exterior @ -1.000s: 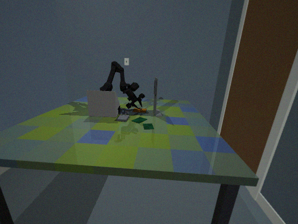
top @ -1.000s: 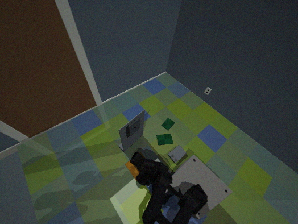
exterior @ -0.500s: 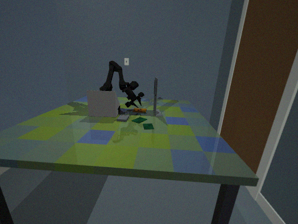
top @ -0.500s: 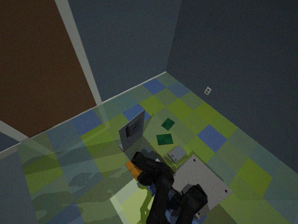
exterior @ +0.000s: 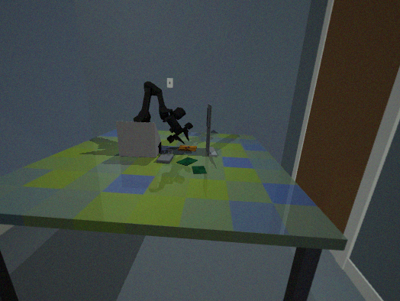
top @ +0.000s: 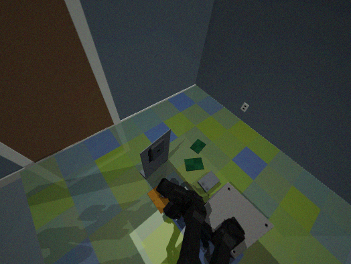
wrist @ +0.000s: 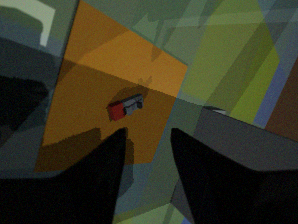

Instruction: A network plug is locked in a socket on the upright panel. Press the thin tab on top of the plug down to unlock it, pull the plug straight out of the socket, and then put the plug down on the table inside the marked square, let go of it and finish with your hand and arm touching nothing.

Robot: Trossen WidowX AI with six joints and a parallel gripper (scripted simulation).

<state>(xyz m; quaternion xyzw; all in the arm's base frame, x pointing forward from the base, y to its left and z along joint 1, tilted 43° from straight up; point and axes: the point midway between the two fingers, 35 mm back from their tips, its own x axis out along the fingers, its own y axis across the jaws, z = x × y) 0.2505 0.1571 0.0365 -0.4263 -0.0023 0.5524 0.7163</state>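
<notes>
Right now my gripper tip is 1 cm to the right of the red plug and 4 cm above it. Round my gripper tip: grey upright panel: 16 cm ahead, 4 cm to the right, 10 cm above; then orange patch: 1 cm ahead, 1 cm to the left, 4 cm below; then grey plate: 7 cm behind, 24 cm to the right, 4 cm below.
</notes>
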